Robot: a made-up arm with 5 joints. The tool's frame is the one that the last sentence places.
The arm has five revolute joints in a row. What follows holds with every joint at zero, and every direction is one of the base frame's.
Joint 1 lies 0.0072 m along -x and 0.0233 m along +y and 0.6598 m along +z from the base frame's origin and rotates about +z.
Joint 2 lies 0.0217 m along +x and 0.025 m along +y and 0.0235 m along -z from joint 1 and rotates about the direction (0, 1, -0.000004).
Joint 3 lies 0.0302 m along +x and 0.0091 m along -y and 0.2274 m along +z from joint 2 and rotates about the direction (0, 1, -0.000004).
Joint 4 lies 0.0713 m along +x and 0.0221 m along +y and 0.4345 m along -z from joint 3 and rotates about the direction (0, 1, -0.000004).
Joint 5 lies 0.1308 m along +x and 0.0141 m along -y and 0.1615 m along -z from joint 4 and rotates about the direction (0, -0.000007, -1).
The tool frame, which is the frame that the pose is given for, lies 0.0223 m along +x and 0.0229 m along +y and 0.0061 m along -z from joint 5; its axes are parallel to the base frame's.
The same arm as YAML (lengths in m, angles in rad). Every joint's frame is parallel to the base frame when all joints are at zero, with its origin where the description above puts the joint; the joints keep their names.
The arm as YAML. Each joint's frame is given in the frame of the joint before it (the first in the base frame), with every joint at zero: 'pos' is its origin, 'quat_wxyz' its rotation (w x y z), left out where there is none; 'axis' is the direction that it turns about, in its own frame. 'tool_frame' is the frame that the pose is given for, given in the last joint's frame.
length_unit: m
angle_unit: rad
joints:
  - joint: joint 1
    pos: [-0.0072, 0.0233, 0.6598]
    axis: "+z"
  - joint: joint 2
    pos: [0.0217, 0.025, -0.0235]
    axis: "+y"
  - joint: joint 3
    pos: [0.0302, -0.0091, 0.2274]
    axis: "+y"
  - joint: joint 4
    pos: [0.0713, 0.0221, -0.4345]
    axis: "+y"
  - joint: joint 5
    pos: [0.1308, -0.0141, -0.1615]
    axis: "-z"
tool_frame:
  pos: [0.0223, 0.0229, -0.0061]

